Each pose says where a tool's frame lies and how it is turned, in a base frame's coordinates. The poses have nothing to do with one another.
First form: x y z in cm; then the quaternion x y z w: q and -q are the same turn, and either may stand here.
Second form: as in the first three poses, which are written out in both.
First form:
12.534, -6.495, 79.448, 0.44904, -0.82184, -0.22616, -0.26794
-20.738, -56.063, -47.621, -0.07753, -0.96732, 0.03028, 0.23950
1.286, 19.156, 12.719, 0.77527, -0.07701, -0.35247, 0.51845
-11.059, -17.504, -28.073, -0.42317, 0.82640, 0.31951, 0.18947
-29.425, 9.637, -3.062, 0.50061, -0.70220, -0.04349, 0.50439
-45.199, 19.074, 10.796, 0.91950, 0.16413, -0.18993, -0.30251
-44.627, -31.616, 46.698, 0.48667, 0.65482, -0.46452, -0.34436
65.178, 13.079, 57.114, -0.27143, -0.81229, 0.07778, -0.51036
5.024, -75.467, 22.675, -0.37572, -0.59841, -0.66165, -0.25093
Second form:
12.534, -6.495, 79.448, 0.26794, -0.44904, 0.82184, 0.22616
-20.738, -56.063, -47.621, 0.23950, -0.07753, -0.96732, 0.03028
1.286, 19.156, 12.719, 0.51845, 0.77527, -0.07701, -0.35247
-11.059, -17.504, -28.073, 0.18947, -0.42317, 0.82640, 0.31951
-29.425, 9.637, -3.062, 0.50439, 0.50061, -0.70220, -0.04349
-45.199, 19.074, 10.796, 0.30251, -0.91950, -0.16413, 0.18993
-44.627, -31.616, 46.698, 0.34436, -0.48667, -0.65482, 0.46452
65.178, 13.079, 57.114, 0.51036, 0.27143, 0.81229, -0.07778
5.024, -75.467, 22.675, 0.25093, 0.37572, 0.59841, 0.66165

